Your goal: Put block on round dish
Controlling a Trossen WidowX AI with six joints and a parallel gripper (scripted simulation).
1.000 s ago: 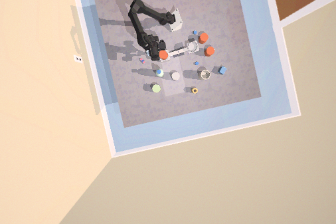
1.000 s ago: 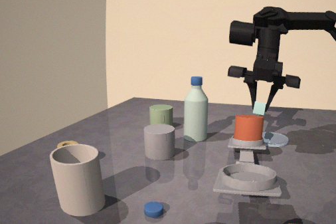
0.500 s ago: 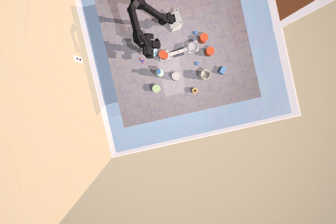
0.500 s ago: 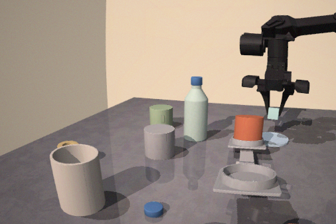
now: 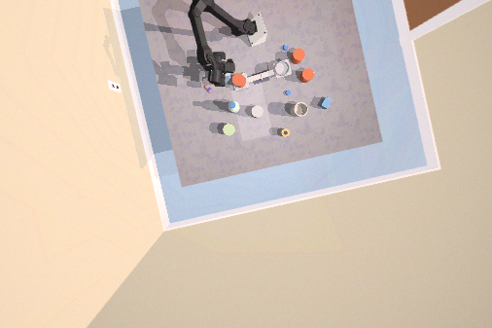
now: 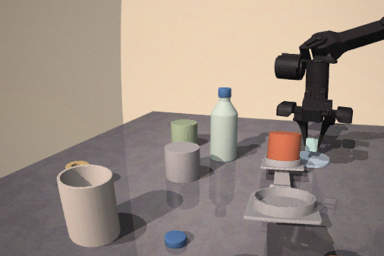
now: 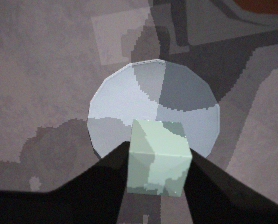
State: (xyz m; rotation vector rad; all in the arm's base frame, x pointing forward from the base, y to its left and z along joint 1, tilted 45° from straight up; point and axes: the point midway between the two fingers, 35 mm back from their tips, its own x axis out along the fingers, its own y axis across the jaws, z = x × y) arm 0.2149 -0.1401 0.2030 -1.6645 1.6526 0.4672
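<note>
The round light blue dish is 30 mm below my gripper tip. From my gripper tip the other things lie so: orange cup: 80 mm to the left, 70 mm ahead, 20 mm above; pale teal block: 10 mm above; bottle: 220 mm ahead, 80 mm above, 30 mm to the left.
</note>
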